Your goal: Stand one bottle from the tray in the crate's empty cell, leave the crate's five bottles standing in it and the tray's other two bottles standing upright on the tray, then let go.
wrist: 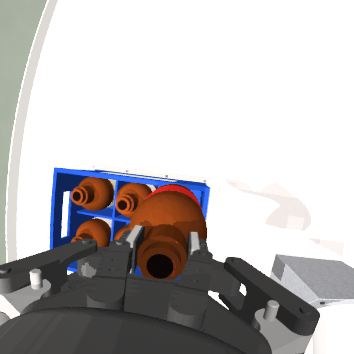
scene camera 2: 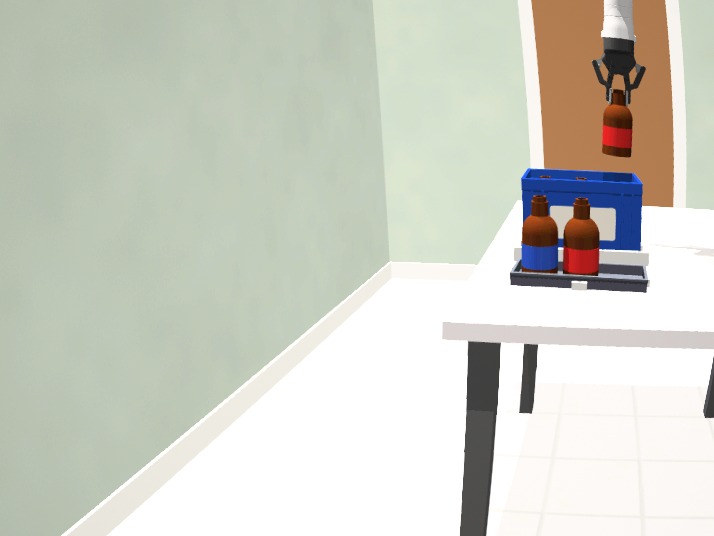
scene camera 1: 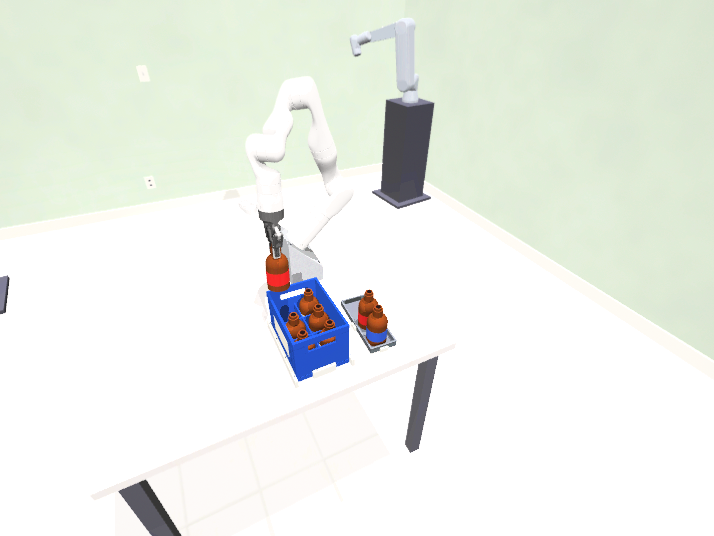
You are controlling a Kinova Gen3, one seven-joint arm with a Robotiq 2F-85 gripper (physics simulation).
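Places are measured from the arm's base along level axes (x ahead, y left, z up), in millimetres.
Where they show: gripper, fingertip midpoint: (wrist: 164,239) (scene camera 2: 618,105) (scene camera 1: 274,255); arm's base, link origin: (wrist: 333,309) (scene camera 1: 295,242).
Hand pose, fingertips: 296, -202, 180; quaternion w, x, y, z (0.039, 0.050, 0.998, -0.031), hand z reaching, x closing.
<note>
Things, the pixels of their centre, and the offset from my fingertips, as dx, dy, dz. "*": a spot on its surface instead.
- brown bottle with a red label, body centre: (wrist: 168,228) (scene camera 2: 617,122) (scene camera 1: 277,265) +3, +1, -40
- blue crate, body centre: (wrist: 133,221) (scene camera 2: 582,213) (scene camera 1: 307,326) +103, +44, -251
- empty cell, surface spot: (scene camera 1: 284,312) * -30, +18, -277
- red-labelled bottle, body centre: (scene camera 2: 581,239) (scene camera 1: 368,307) +132, +279, -256
- blue-labelled bottle, body centre: (scene camera 2: 540,236) (scene camera 1: 377,323) +215, +259, -256
- low white strip, surface spot: (scene camera 2: 640,258) * -21, +162, -322
My gripper (scene camera 1: 276,251) (scene camera 2: 618,99) (wrist: 164,239) is shut on the neck of a brown bottle with a red label (scene camera 1: 277,279) (scene camera 2: 617,137) (wrist: 167,215). The bottle hangs nearly upright, slightly tilted, above the blue crate (scene camera 1: 334,353) (scene camera 2: 628,219) (wrist: 54,200). In scene camera 1 it appears over the crate's back left corner, near the empty cell (scene camera 1: 284,312); in the wrist view it covers that end. Brown bottles (scene camera 1: 317,319) (wrist: 100,192) stand in the crate's other cells. A red-labelled bottle (scene camera 1: 367,308) (scene camera 2: 581,259) and a blue-labelled bottle (scene camera 1: 377,334) (scene camera 2: 539,256) stand upright on the tray (scene camera 1: 349,305) (scene camera 2: 547,281).
The tray lies right of the crate in scene camera 1, a small gap apart. The crate's walls and blue dividers rise around the bottles. A low white strip (scene camera 2: 640,258) runs along the crate's base. My arm's base stands behind the crate. Another arm on a dark pedestal (scene camera 1: 406,150) is farther back.
</note>
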